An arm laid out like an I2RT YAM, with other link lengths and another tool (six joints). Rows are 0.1 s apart.
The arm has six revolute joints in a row. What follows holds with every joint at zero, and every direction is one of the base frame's.
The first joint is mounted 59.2 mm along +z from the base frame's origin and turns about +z.
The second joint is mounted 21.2 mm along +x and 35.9 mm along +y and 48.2 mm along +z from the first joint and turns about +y.
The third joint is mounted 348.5 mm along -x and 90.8 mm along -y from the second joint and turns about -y.
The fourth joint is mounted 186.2 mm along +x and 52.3 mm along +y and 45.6 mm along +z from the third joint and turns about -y.
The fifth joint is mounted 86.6 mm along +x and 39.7 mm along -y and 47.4 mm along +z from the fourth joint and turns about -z.
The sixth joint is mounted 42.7 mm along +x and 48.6 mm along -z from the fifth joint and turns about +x.
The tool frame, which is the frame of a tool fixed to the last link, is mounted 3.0 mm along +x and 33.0 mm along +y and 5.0 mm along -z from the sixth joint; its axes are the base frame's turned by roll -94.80, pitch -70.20 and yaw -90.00 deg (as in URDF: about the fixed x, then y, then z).
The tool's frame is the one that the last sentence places.
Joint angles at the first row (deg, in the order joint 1, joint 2, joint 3, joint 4, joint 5, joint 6):
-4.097, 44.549, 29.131, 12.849, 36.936, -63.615
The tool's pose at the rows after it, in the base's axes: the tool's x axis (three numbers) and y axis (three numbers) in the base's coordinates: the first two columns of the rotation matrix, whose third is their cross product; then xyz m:
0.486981 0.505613 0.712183 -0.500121 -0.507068 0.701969 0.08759 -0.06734 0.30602
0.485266 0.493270 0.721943 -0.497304 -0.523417 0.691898 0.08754 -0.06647 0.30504
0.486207 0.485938 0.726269 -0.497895 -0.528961 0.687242 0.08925 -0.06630 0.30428
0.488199 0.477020 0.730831 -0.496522 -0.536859 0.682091 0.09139 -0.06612 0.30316
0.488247 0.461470 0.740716 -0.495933 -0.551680 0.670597 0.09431 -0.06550 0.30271
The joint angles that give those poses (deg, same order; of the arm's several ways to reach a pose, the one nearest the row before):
-4.283, 44.649, 29.355, 11.526, 36.506, -62.062
-4.300, 44.649, 29.629, 10.292, 36.147, -60.659
-4.253, 45.075, 29.537, 10.368, 36.235, -60.003
-4.307, 45.648, 29.445, 10.358, 36.146, -59.180
-4.252, 46.368, 29.702, 9.814, 36.033, -57.668

